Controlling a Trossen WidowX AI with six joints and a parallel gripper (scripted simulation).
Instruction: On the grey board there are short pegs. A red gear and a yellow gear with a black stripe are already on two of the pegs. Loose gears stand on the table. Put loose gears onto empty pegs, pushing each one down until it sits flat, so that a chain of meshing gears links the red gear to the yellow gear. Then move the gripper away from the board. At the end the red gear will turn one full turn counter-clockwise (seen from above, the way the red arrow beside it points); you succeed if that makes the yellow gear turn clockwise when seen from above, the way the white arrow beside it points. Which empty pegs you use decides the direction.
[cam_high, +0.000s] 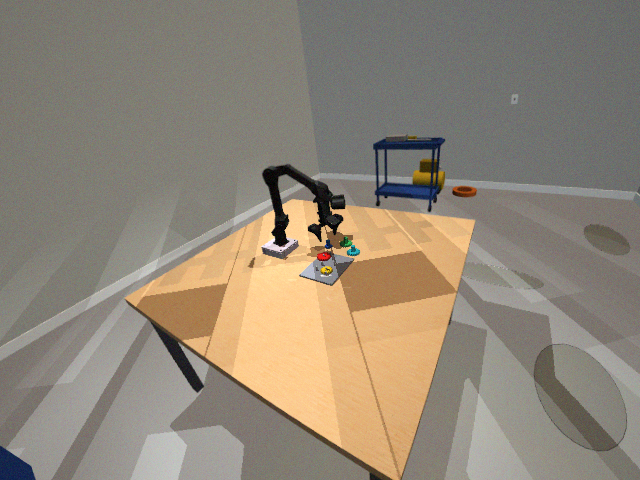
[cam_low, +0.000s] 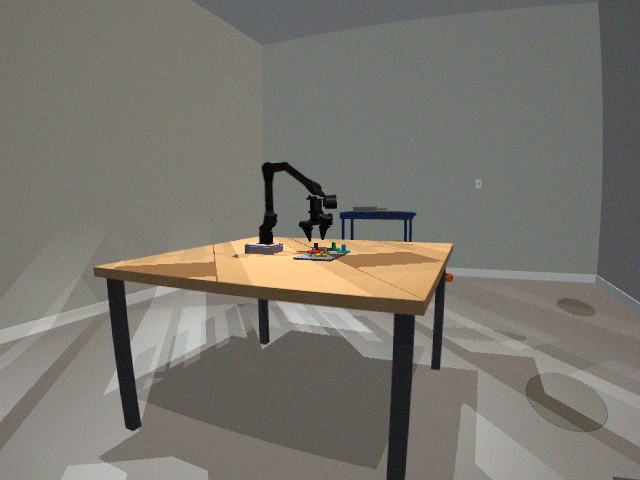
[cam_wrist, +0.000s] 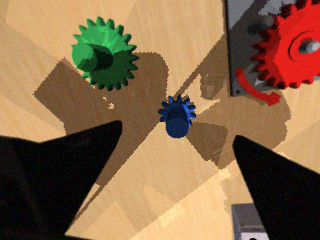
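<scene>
Right now my gripper tip is 4 cm above the blue gear. From my gripper tip the other things lie so: red gear 10 cm to the right, 6 cm ahead, 4 cm below; then red arrow 8 cm to the right, 4 cm below, 2 cm ahead; then green gear 7 cm to the left, 6 cm ahead, 4 cm below.
</scene>
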